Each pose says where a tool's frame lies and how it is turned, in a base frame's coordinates. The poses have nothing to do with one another.
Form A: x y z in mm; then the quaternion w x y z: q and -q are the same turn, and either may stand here.
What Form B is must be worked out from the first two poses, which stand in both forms.
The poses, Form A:
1: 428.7 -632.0 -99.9 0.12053 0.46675 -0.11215 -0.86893
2: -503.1 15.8 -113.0 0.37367 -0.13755 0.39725 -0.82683
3: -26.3 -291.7 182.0 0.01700 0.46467 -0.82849 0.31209
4: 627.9 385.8 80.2 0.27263 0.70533 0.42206 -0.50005
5: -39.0 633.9 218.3 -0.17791 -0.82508 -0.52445 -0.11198
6: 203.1 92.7 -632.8 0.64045 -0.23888 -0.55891 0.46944
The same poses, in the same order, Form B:
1: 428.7 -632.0 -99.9 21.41 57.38 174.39
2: -503.1 15.8 -113.0 -84.78 49.72 -46.58
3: -26.3 -291.7 182.0 -122.40 143.57 -63.83
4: 627.9 385.8 80.2 -2.30 110.56 -120.50
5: -39.0 633.9 218.3 89.75 155.73 -25.37
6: 203.1 92.7 -632.8 -120.62 74.86 -166.90
